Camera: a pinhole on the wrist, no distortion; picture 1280 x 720 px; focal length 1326.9 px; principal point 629.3 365.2 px. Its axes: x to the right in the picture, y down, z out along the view. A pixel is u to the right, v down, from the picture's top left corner.
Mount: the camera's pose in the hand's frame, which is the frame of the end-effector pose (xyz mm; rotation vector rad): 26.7 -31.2 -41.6 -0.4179 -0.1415 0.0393
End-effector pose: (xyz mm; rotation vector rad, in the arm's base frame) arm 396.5 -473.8 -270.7 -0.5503 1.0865 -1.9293
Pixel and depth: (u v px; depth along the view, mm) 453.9 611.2 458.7
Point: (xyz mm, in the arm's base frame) 785.5 -612.8 -285.5
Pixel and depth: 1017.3 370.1 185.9
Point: 481.2 -595.8 -242.0
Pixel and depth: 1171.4 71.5 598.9
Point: 750.4 -937.5 -54.1
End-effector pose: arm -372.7 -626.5 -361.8 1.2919 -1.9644 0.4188
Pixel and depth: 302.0 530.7 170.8
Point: -451.2 -637.9 -451.1
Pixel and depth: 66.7 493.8 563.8
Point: -676.8 -593.0 -827.1
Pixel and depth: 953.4 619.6 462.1
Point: -745.9 -785.1 -521.1
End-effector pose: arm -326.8 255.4 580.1 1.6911 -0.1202 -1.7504
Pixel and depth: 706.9 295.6 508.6
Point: -661.4 -17.3 735.7
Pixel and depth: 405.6 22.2 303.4
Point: -561.2 179.0 683.0
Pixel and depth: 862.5 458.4 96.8
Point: -359.4 211.0 569.6
